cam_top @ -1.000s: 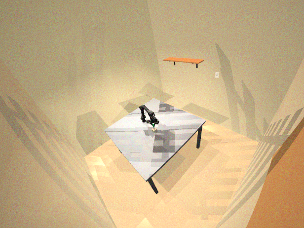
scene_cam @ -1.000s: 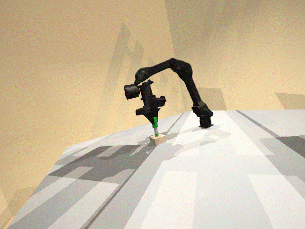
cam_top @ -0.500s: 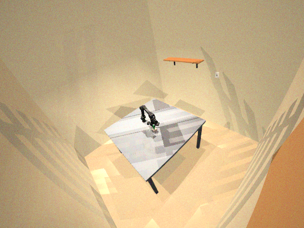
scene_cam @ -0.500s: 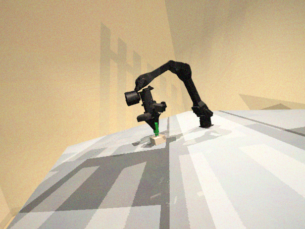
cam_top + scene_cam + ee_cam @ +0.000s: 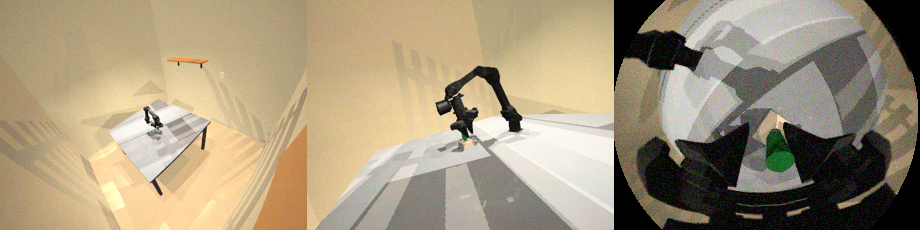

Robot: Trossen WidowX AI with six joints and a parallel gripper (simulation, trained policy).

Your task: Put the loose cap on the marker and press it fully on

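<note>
Right now my gripper tip is 3 cm short of the green cap, 1 cm to the left of it and 2 cm below it. Round my gripper tip: tan holder block: 3 cm ahead, 1 cm to the right, 4 cm below.
</note>
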